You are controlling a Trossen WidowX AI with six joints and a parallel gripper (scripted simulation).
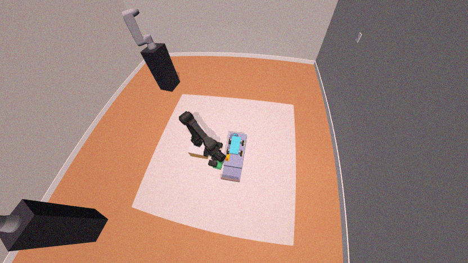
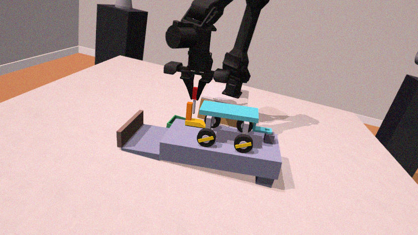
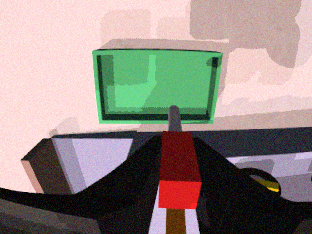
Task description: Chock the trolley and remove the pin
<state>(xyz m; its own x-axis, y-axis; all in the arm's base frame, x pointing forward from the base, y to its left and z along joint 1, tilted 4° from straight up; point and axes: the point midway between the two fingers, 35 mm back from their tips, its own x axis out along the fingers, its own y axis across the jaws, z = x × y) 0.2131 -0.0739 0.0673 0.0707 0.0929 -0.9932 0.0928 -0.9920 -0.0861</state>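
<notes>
The green tray is 1 cm to the right of my gripper tip and 11 cm below it. Round my gripper tip: cyan trolley 10 cm ahead, 13 cm to the left; then red-headed stop pin right at my gripper tip; then yellow chock 7 cm ahead, 4 cm to the left, 3 cm below.
</notes>
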